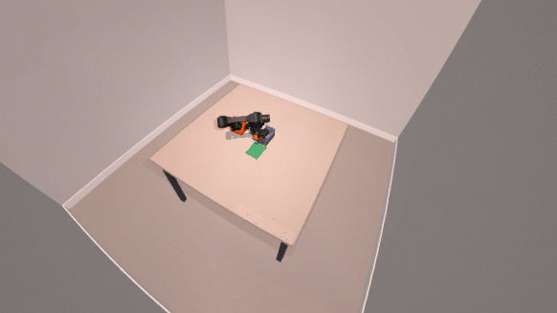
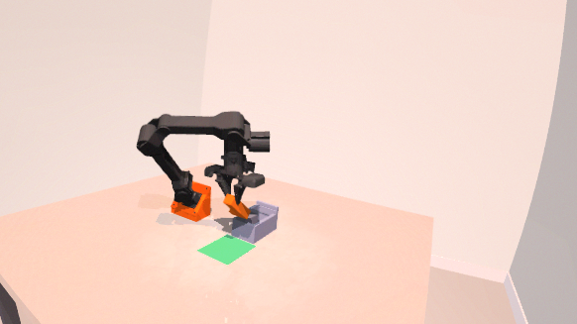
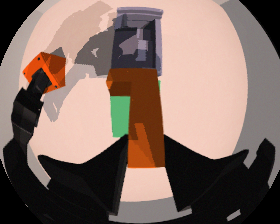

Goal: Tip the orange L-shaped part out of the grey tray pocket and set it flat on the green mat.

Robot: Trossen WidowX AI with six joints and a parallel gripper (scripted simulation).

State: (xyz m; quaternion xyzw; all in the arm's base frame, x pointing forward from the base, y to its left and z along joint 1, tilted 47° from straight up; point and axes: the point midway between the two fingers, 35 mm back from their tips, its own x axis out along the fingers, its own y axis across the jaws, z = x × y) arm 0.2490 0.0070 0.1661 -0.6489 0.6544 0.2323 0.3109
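The green mat is 170 mm below my gripper tip, 10 mm to the right of it and 10 mm behind it. The rest, counted from my gripper tip: orange L-shaped part: 30 mm to the left, 30 mm below, 10 mm behind.
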